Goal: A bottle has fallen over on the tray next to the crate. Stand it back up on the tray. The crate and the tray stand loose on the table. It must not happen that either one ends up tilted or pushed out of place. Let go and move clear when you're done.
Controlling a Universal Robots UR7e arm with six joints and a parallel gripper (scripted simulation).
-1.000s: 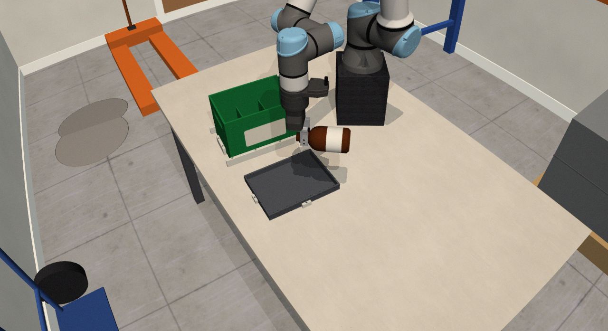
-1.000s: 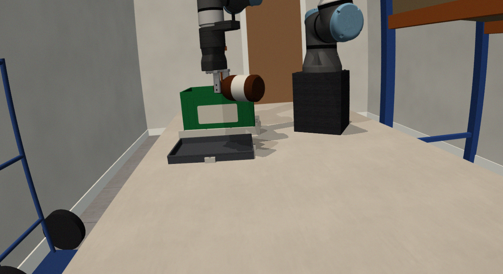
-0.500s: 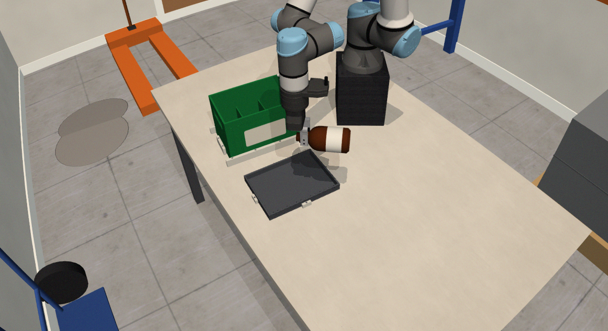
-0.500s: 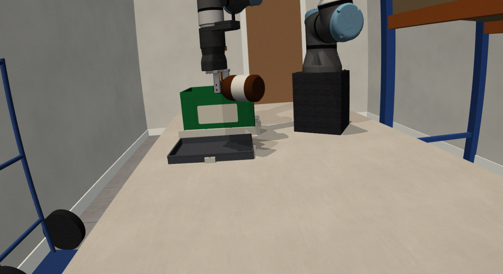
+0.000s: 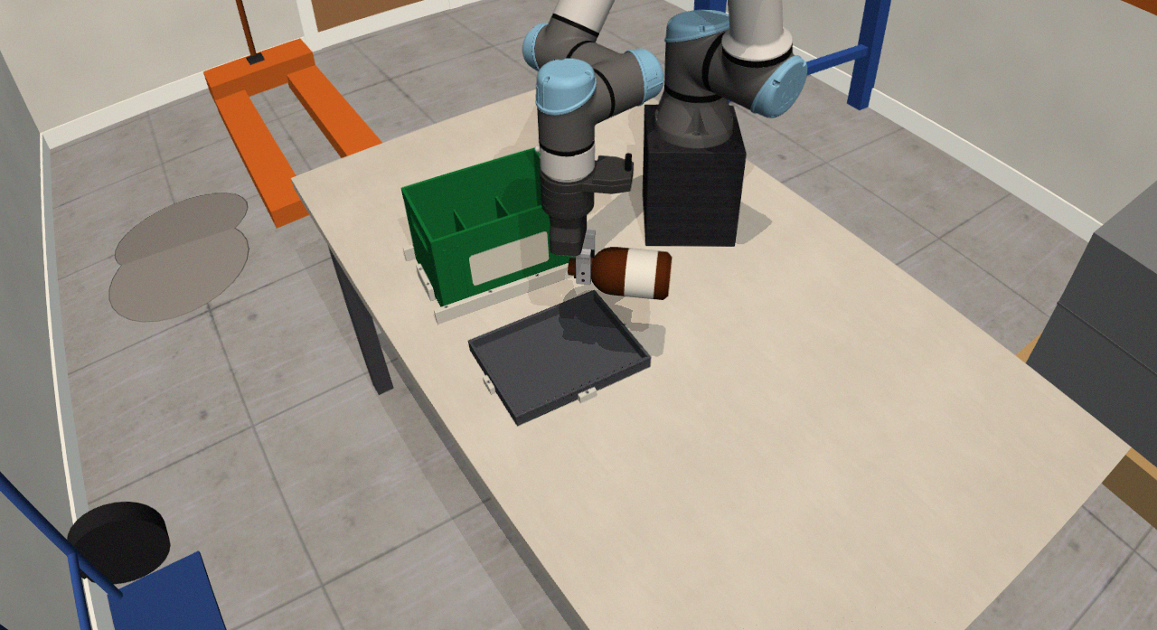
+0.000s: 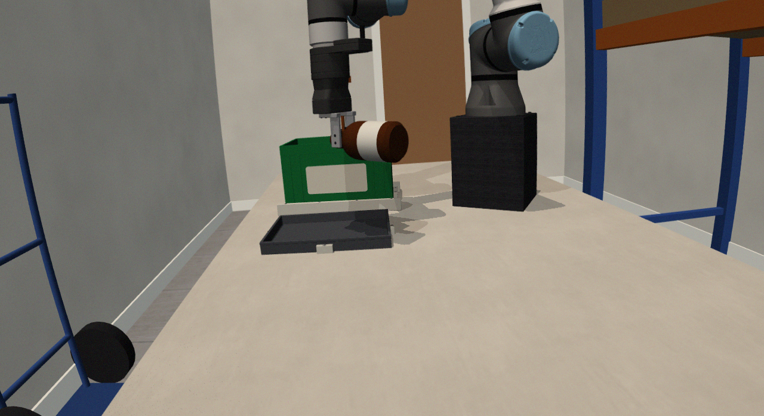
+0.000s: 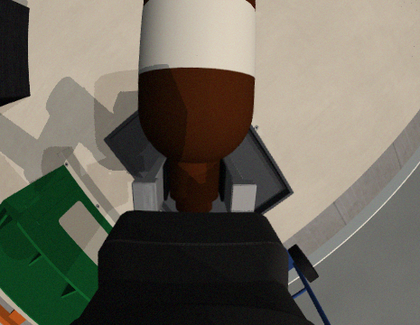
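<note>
Right now my hand is 30 mm past the brown bottle, 40 mm to the right of it and 10 mm above it. Round my hand: green crate: 30 mm behind, 300 mm to the right, 120 mm below; tray: 40 mm ahead, 30 mm to the right, 190 mm below.
</note>
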